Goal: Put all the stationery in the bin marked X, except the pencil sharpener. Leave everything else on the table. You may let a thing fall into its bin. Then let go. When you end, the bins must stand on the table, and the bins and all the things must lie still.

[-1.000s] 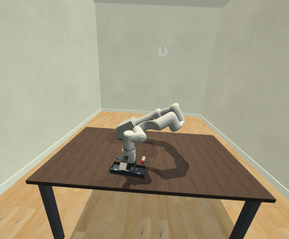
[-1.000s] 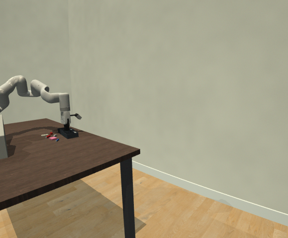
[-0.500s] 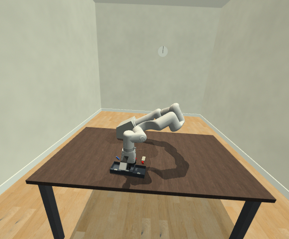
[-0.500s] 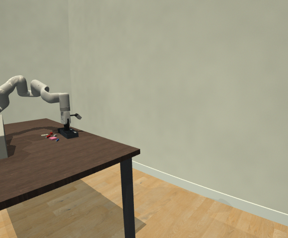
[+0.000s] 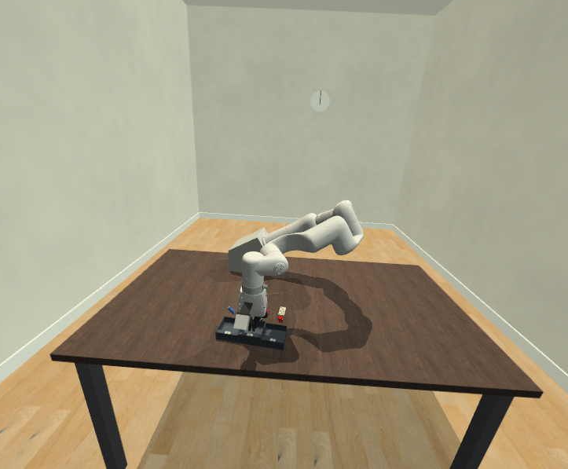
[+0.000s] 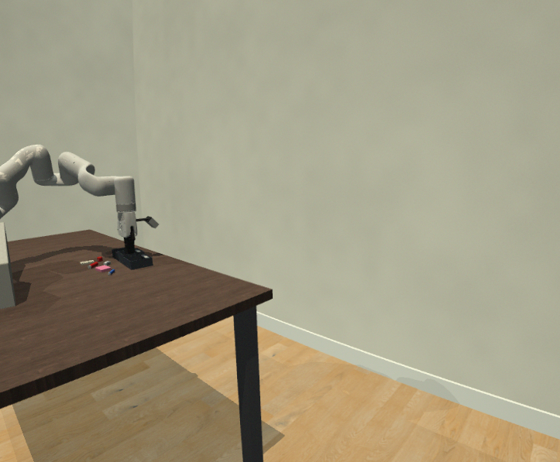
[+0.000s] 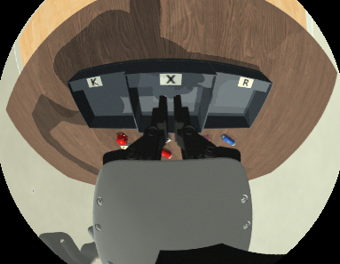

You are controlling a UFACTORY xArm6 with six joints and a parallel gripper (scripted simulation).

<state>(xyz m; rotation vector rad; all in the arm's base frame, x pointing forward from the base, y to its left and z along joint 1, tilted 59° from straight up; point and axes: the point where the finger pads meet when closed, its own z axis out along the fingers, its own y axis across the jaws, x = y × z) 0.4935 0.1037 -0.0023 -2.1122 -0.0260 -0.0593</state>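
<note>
The three-compartment bin tray lies 30 mm below my hand. From my hand the other things lie so: pencil sharpener: 90 mm behind, 40 mm below, 10 mm to the left; pink eraser: 120 mm behind, 50 mm to the right, 50 mm below; red die: 100 mm behind, 90 mm to the left, 40 mm below.
</note>
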